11 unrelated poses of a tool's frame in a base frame.
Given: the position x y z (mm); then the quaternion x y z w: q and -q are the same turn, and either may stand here.
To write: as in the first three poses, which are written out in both.
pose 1, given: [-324.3, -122.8, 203.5, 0.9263, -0.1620, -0.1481, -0.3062]
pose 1, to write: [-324.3, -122.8, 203.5, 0.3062, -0.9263, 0.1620, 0.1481]
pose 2, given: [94.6, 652.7, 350.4, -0.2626, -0.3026, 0.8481, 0.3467]
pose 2, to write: [94.6, 652.7, 350.4, 0.3467, -0.2626, -0.3026, 0.8481]
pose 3, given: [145.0, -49.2, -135.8, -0.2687, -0.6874, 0.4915, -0.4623]
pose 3, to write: [145.0, -49.2, -135.8, 0.4623, 0.2687, 0.6874, -0.4915]
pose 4, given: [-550.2, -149.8, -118.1, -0.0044, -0.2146, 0.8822, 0.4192]
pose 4, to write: [-550.2, -149.8, -118.1, 0.4192, -0.0044, -0.2146, 0.8822]
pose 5, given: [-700.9, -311.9, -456.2, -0.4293, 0.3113, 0.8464, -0.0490]
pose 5, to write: [-700.9, -311.9, -456.2, 0.0490, 0.4293, -0.3113, -0.8464]
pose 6, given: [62.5, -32.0, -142.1, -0.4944, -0.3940, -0.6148, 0.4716]
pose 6, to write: [62.5, -32.0, -142.1, 0.4716, -0.4944, -0.3940, -0.6148]
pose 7, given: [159.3, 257.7, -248.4, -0.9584, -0.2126, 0.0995, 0.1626]
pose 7, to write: [159.3, 257.7, -248.4, 0.1626, -0.9584, -0.2126, 0.0995]
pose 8, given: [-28.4, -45.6, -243.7, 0.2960, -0.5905, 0.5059, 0.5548]
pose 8, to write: [-28.4, -45.6, -243.7, 0.5548, 0.2960, -0.5905, 0.5059]
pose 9, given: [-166.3, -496.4, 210.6, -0.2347, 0.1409, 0.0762, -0.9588]
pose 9, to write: [-166.3, -496.4, 210.6, 0.9588, 0.2347, -0.1409, -0.0762]
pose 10, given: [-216.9, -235.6, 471.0, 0.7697, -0.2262, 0.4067, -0.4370]
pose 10, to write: [-216.9, -235.6, 471.0, 0.4370, -0.7697, 0.2262, -0.4067]
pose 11, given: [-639.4, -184.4, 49.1, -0.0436, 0.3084, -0.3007, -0.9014]
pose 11, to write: [-639.4, -184.4, 49.1, 0.9014, 0.0436, -0.3084, 0.3007]
